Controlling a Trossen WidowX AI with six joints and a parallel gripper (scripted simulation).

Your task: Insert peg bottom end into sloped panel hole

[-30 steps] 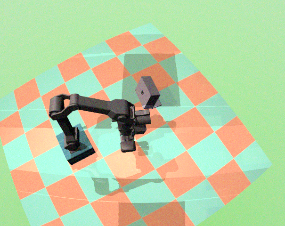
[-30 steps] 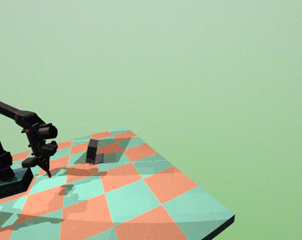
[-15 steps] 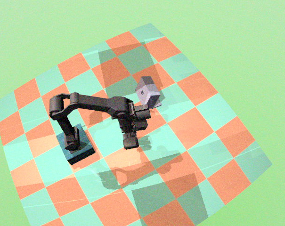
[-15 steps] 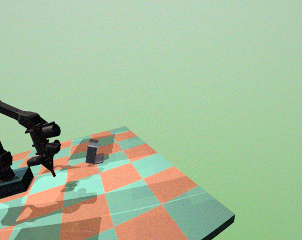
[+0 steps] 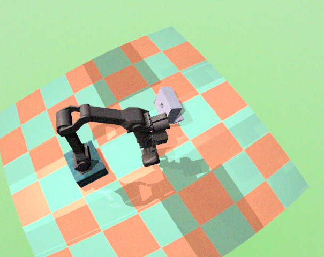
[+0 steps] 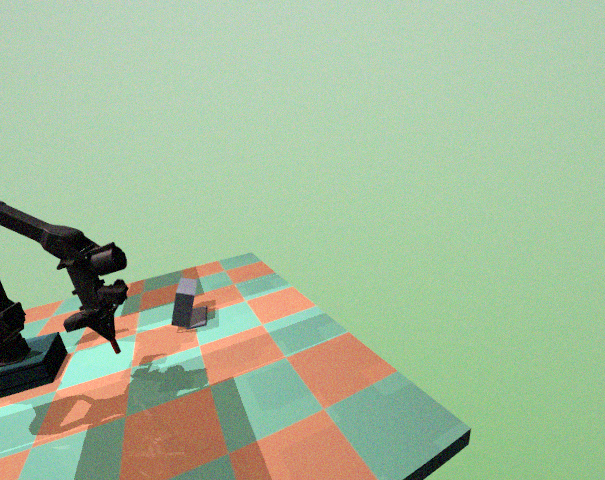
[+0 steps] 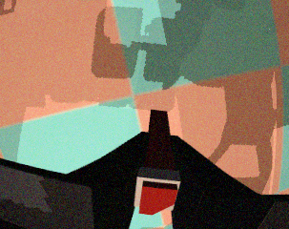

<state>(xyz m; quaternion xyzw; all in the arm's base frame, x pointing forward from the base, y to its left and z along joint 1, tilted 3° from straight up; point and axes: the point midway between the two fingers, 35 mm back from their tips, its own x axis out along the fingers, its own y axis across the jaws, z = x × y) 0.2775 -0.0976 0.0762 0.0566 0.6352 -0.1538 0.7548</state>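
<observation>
The grey sloped panel is 19 cm to the left of my gripper tip, 18 cm ahead of it and 3 cm below it. Round my gripper tip: red peg: 2 cm above.
</observation>
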